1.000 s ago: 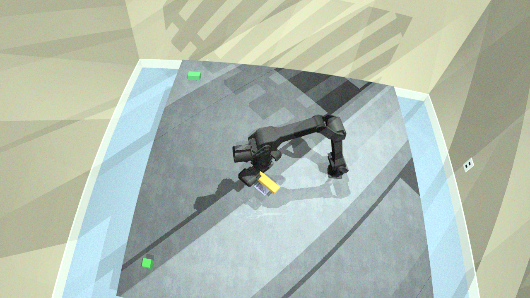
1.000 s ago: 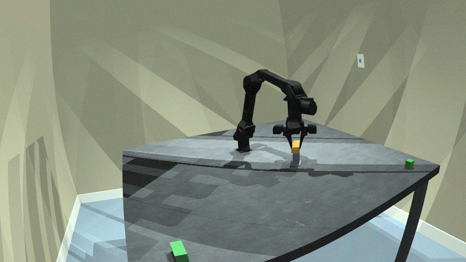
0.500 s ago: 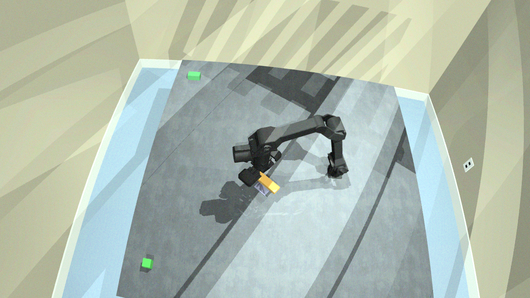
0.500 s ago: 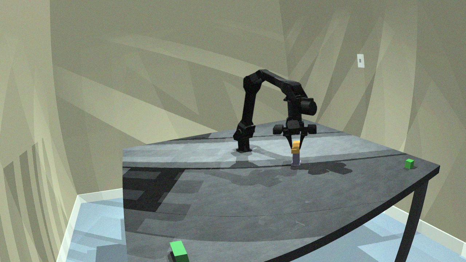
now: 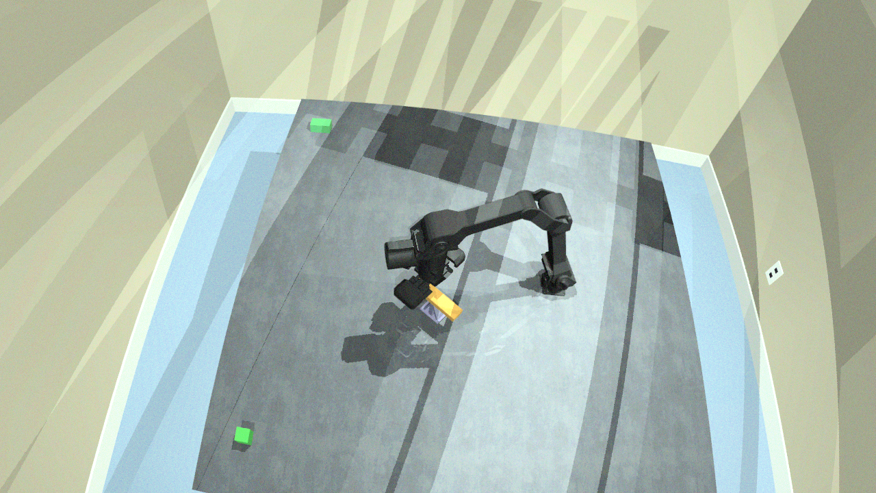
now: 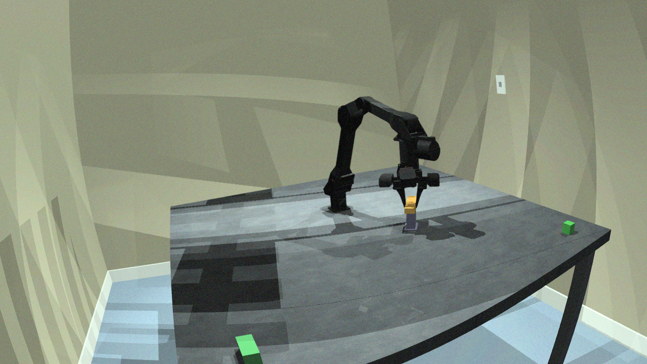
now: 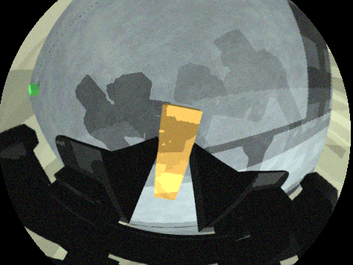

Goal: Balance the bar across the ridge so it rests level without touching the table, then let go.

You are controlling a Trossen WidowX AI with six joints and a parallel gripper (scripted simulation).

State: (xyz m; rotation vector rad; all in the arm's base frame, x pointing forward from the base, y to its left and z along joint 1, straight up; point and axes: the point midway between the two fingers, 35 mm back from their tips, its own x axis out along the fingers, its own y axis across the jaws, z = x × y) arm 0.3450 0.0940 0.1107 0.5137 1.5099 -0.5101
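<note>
Now: gripper tip 20 mm past the bar and 20 mm to the right of it.
</note>
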